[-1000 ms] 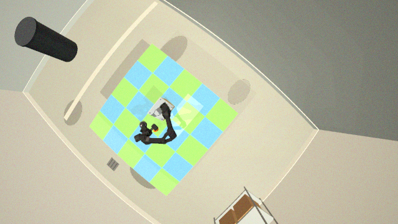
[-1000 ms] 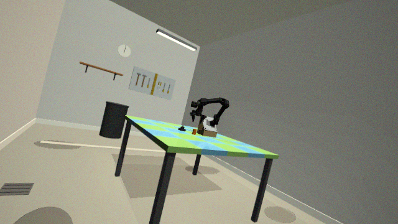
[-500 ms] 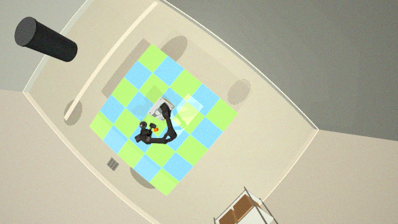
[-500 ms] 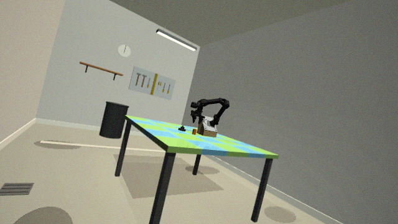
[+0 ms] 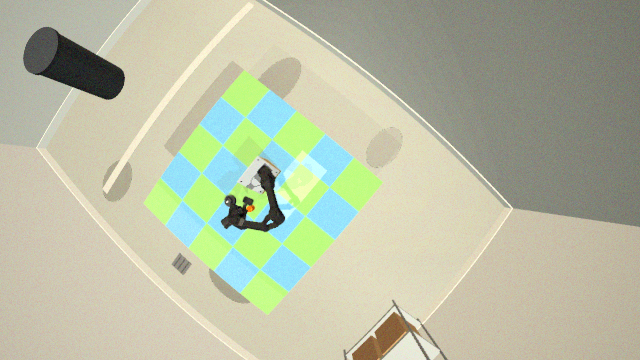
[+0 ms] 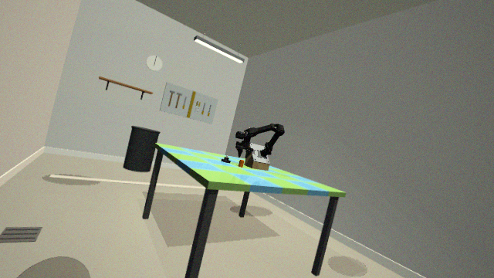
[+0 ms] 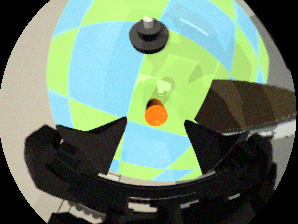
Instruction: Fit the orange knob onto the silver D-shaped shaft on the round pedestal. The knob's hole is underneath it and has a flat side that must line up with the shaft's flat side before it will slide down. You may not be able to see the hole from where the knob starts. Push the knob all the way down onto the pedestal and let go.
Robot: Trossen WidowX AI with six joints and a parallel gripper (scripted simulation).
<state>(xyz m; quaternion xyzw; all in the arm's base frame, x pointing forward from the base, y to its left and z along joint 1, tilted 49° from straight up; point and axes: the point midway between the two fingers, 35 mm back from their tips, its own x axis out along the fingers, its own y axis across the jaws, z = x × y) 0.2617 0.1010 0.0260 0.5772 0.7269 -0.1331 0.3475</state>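
My gripper tip is now 3 cm above the orange knob. Also, from my gripper tip: dark pedestal: 8 cm ahead, 14 cm to the right, 5 cm below.
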